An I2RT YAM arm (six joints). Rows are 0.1 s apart.
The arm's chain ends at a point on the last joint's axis. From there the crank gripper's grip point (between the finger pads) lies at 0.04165 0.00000 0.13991 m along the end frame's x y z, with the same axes.
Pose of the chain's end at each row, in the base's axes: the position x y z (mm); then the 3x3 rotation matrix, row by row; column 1 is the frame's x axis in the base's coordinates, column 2 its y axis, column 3 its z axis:
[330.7, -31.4, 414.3], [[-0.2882, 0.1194, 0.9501], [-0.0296, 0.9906, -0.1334], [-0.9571, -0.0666, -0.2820]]
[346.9, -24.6, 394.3], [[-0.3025, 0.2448, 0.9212], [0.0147, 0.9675, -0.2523], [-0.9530, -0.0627, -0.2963]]
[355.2, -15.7, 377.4], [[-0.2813, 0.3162, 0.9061], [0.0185, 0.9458, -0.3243], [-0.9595, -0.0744, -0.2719]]
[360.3, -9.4, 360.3], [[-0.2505, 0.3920, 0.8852], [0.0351, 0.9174, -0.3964], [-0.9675, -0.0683, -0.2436]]
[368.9, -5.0, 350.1], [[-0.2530, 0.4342, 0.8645], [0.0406, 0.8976, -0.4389], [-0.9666, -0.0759, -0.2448]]
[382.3, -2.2, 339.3], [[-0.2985, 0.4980, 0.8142], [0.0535, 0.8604, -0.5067], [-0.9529, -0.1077, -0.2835]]
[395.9, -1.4, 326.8], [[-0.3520, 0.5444, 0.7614], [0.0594, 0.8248, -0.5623], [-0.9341, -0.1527, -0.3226]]
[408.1, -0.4, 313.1], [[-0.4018, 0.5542, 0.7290], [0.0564, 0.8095, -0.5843], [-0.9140, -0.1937, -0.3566]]
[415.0, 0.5, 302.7], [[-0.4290, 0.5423, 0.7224], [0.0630, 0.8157, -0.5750], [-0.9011, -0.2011, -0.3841]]
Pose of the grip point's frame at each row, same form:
[451.6, -51.3, 335.0], [[-0.2882, 0.1194, 0.9501], [-0.0296, 0.9906, -0.1334], [-0.9571, -0.0666, -0.2820]]
[463.2, -59.3, 313.2], [[-0.3025, 0.2448, 0.9212], [0.0147, 0.9675, -0.2523], [-0.9530, -0.0627, -0.2963]]
[470.3, -60.3, 299.4], [[-0.2813, 0.3162, 0.9061], [0.0185, 0.9458, -0.3243], [-0.9595, -0.0744, -0.2719]]
[473.7, -63.4, 285.9], [[-0.2505, 0.3920, 0.8852], [0.0351, 0.9174, -0.3964], [-0.9675, -0.0683, -0.2436]]
[479.3, -64.7, 275.6], [[-0.2530, 0.4342, 0.8645], [0.0406, 0.8976, -0.4389], [-0.9666, -0.0759, -0.2448]]
[483.8, -70.9, 259.9], [[-0.2985, 0.4980, 0.8142], [0.0535, 0.8604, -0.5067], [-0.9529, -0.1077, -0.2835]]
[487.8, -77.6, 242.8], [[-0.3520, 0.5444, 0.7614], [0.0594, 0.8248, -0.5623], [-0.9341, -0.1527, -0.3226]]
[493.4, -79.8, 225.1], [[-0.4018, 0.5542, 0.7290], [0.0564, 0.8095, -0.5843], [-0.9140, -0.1937, -0.3566]]
[498.2, -77.3, 211.4], [[-0.4290, 0.5423, 0.7224], [0.0630, 0.8157, -0.5750], [-0.9011, -0.2011, -0.3841]]

